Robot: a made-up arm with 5 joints. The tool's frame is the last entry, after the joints.
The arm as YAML. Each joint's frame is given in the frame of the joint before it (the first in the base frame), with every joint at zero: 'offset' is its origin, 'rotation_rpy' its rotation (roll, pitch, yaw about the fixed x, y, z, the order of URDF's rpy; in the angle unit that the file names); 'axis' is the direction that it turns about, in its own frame. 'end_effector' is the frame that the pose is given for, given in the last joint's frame.
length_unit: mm
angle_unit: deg
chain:
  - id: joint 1
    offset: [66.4, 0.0, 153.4]
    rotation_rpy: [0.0, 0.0, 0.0]
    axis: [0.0, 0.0, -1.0]
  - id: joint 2
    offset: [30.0, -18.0, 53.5]
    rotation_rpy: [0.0, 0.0, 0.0]
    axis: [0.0, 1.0, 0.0]
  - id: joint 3
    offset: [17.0, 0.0, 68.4]
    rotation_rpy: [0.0, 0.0, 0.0]
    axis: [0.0, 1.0, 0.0]
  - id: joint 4
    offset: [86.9, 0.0, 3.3]
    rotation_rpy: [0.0, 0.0, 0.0]
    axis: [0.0, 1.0, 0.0]
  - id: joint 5
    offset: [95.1, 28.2, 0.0]
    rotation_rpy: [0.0, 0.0, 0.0]
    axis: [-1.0, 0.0, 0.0]
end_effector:
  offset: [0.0, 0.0, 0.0]
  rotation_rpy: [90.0, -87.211, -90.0]
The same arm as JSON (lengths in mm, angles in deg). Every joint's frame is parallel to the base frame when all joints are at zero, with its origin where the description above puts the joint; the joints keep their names.
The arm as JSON. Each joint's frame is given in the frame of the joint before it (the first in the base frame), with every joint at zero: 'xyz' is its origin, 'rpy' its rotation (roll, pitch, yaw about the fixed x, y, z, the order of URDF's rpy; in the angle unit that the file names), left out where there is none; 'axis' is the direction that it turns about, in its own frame. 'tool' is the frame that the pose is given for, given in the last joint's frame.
{"units": {"length": "mm", "angle": "deg"}, "joints": [
  {"name": "joint 1", "type": "revolute", "origin": {"xyz": [66.4, 0.0, 153.4]}, "axis": [0.0, 0.0, -1.0]},
  {"name": "joint 2", "type": "revolute", "origin": {"xyz": [30.0, -18.0, 53.5]}, "axis": [0.0, 1.0, 0.0]},
  {"name": "joint 3", "type": "revolute", "origin": {"xyz": [17.0, 0.0, 68.4]}, "axis": [0.0, 1.0, 0.0]},
  {"name": "joint 4", "type": "revolute", "origin": {"xyz": [86.9, 0.0, 3.3]}, "axis": [0.0, 1.0, 0.0]},
  {"name": "joint 5", "type": "revolute", "origin": {"xyz": [95.1, 28.2, 0.0]}, "axis": [-1.0, 0.0, 0.0]}
], "tool": {"origin": {"xyz": [0.0, 0.0, 0.0], "rpy": [90.0, -87.21, -90.0]}}}

